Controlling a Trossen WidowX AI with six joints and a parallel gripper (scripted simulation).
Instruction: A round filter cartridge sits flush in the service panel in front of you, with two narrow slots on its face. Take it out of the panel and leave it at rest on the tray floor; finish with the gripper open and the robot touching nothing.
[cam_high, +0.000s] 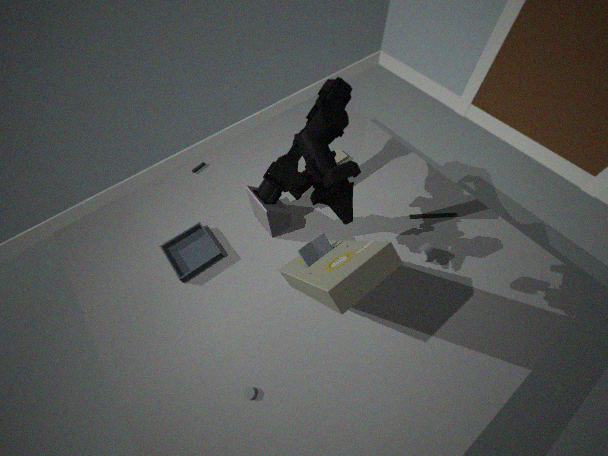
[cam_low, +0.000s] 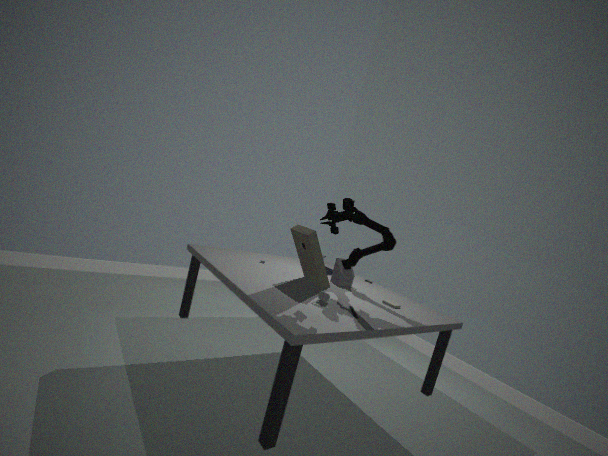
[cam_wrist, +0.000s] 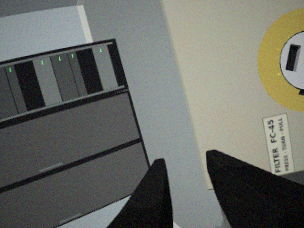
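The round filter cartridge is 140 mm below my gripper tip, 30 mm to the right of it and 20 mm ahead of it. Round my gripper tip: tray 410 mm behind, 370 mm below, 280 mm to the right; beige service panel 220 mm below, 20 mm to the right, 20 mm behind; grey cylinder 380 mm to the right, 370 mm below, 60 mm ahead.
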